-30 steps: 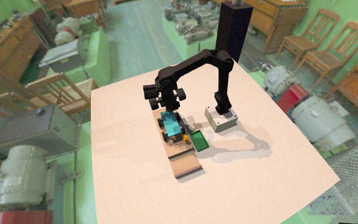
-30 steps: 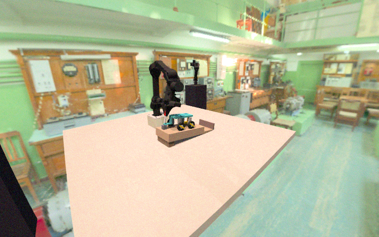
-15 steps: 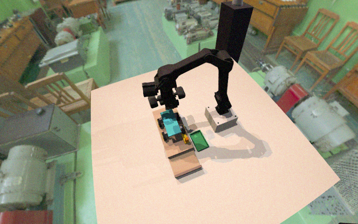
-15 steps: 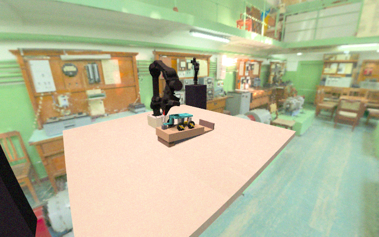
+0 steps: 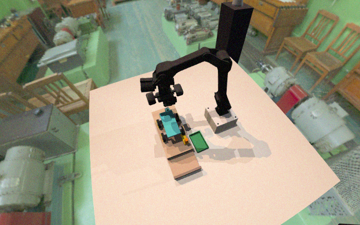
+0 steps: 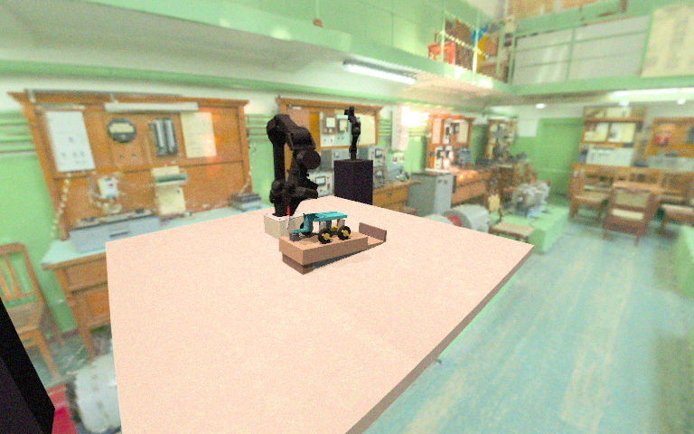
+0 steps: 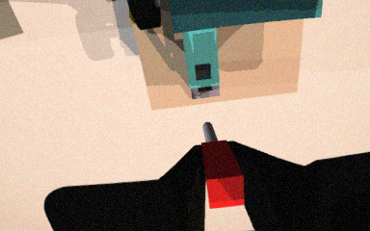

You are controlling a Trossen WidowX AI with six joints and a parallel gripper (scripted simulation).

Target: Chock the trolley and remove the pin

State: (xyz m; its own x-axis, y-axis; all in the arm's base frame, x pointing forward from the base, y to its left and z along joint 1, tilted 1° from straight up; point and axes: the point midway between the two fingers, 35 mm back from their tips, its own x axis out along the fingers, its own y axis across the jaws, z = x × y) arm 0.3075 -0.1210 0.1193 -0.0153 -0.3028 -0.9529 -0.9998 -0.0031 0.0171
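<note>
Right now my gripper tip is 110 mm past the green tray, 230 mm to the right of it and 190 mm above it. Also, from my gripper tip: trolley (20 mm ahead, 130 mm to the left, 70 mm below); then stop pin (right at my gripper tip); then brown ramp (20 mm ahead, 130 mm to the left, 130 mm below).
</note>
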